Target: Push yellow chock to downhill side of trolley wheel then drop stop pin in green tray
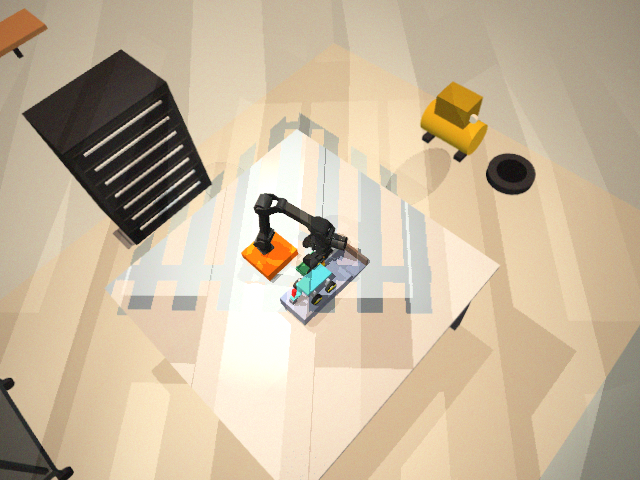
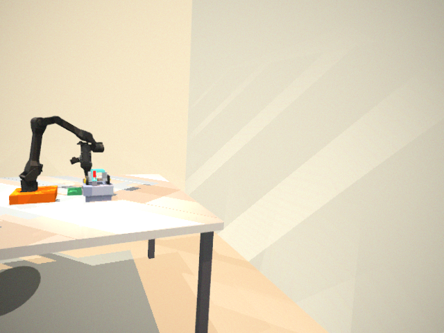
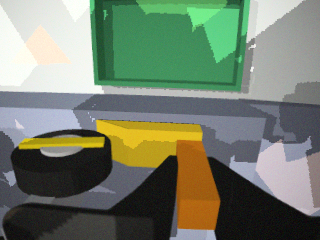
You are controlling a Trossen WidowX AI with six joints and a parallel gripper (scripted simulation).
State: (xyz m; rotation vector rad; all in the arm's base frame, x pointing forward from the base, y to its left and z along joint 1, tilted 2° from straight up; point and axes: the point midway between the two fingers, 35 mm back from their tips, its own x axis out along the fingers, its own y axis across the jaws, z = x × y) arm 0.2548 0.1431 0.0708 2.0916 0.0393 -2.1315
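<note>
The yellow chock is 2 cm to the right of my gripper tip and 1 cm below it. The rest, counted from my gripper tip: cyan trolley (10 cm to the right, 7 cm ahead, 2 cm above); ramp (10 cm to the right, 7 cm ahead, 4 cm below); green tray (10 cm below, 6 cm behind, 3 cm to the right).
</note>
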